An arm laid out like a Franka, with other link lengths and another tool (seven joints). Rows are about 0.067 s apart.
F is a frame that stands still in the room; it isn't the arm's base.
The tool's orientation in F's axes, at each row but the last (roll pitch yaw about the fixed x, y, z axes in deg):
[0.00, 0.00, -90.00]
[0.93, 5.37, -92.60]
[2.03, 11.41, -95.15]
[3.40, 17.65, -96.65]
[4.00, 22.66, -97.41]
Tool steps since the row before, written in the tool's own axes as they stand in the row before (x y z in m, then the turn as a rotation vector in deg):
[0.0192, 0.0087, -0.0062, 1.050, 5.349, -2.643]
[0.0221, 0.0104, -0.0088, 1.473, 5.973, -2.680]
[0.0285, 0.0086, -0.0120, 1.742, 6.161, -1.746]
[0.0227, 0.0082, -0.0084, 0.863, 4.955, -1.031]
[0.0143, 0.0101, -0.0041, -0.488, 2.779, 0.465]
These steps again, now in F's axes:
[0.0087, -0.0192, -0.0062, 5.349, -1.050, -2.643]
[0.0096, -0.0217, -0.0107, 5.954, -1.496, -2.709]
[0.0067, -0.0263, -0.0171, 6.068, -1.958, -1.841]
[0.0064, -0.0201, -0.0144, 4.904, -1.175, -0.962]
[0.0087, -0.0131, -0.0086, 2.742, -0.158, 0.795]

